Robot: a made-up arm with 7 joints. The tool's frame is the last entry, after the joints.
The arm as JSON. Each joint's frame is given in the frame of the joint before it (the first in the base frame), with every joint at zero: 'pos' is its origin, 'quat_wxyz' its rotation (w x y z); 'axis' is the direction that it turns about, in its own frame. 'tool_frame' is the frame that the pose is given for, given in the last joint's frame.
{
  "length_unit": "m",
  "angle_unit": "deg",
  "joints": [
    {
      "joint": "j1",
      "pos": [
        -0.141,
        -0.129,
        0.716
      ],
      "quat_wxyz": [
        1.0,
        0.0,
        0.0,
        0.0
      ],
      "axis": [
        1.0,
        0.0,
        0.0
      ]
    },
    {
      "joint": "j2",
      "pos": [
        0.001,
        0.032,
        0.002
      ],
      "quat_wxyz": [
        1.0,
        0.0,
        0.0,
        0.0
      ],
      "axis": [
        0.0,
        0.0,
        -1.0
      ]
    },
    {
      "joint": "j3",
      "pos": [
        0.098,
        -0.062,
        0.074
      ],
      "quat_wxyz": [
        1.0,
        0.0,
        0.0,
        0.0
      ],
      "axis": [
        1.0,
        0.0,
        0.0
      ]
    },
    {
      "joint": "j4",
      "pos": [
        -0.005,
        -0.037,
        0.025
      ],
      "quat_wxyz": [
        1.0,
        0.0,
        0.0,
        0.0
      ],
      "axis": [
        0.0,
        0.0,
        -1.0
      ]
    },
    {
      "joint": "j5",
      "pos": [
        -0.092,
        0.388,
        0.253
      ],
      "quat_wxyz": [
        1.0,
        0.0,
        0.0,
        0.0
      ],
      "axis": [
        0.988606,
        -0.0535,
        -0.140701
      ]
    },
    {
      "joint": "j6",
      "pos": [
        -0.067,
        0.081,
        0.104
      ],
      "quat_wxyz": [
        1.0,
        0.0,
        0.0,
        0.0
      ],
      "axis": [
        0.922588,
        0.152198,
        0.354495
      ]
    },
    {
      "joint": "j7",
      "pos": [
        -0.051,
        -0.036,
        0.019
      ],
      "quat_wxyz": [
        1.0,
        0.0,
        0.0,
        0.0
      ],
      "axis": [
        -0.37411,
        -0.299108,
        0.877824
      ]
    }
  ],
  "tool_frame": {
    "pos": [
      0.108,
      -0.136,
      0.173
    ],
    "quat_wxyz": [
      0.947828,
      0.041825,
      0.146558,
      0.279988
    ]
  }
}
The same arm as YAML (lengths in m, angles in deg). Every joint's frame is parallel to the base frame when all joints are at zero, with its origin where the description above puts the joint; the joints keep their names.
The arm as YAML. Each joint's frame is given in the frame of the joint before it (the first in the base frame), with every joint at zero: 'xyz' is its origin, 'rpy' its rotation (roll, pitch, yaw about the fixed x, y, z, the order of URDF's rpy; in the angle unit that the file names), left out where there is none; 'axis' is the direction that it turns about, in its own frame. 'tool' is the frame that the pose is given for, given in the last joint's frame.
units:
  length: m
  angle: deg
joints:
  - name: j1
    type: revolute
    origin:
      xyz: [-0.141, -0.129, 0.716]
    axis: [1.0, 0.0, 0.0]
  - name: j2
    type: revolute
    origin:
      xyz: [0.001, 0.032, 0.002]
    axis: [0.0, 0.0, -1.0]
  - name: j3
    type: revolute
    origin:
      xyz: [0.098, -0.062, 0.074]
    axis: [1.0, 0.0, 0.0]
  - name: j4
    type: revolute
    origin:
      xyz: [-0.005, -0.037, 0.025]
    axis: [0.0, 0.0, -1.0]
  - name: j5
    type: revolute
    origin:
      xyz: [-0.092, 0.388, 0.253]
    axis: [0.988606, -0.0535, -0.140701]
  - name: j6
    type: revolute
    origin:
      xyz: [-0.067, 0.081, 0.104]
    axis: [0.922588, 0.152198, 0.354495]
  - name: j7
    type: revolute
    origin:
      xyz: [-0.051, -0.036, 0.019]
    axis: [-0.37411, -0.299108, 0.877824]
tool:
  origin:
    xyz: [0.108, -0.136, 0.173]
    rpy: [9.6, 14.74, 34.16]

